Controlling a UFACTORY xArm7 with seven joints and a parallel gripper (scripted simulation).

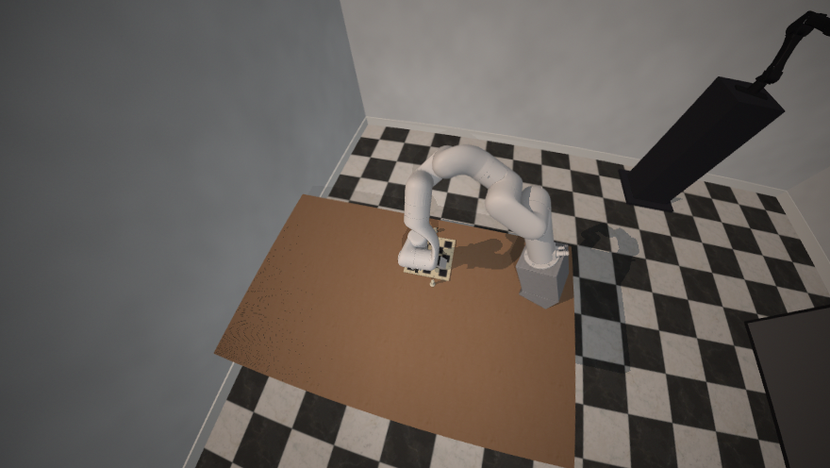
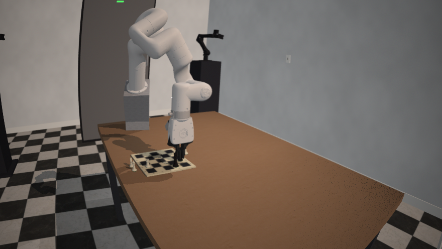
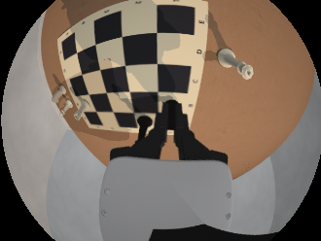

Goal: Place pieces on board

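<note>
Right now my hand is 20 mm above the black knight. Round my hand: chessboard (40 mm behind, 80 mm to the right, 40 mm below).
</note>
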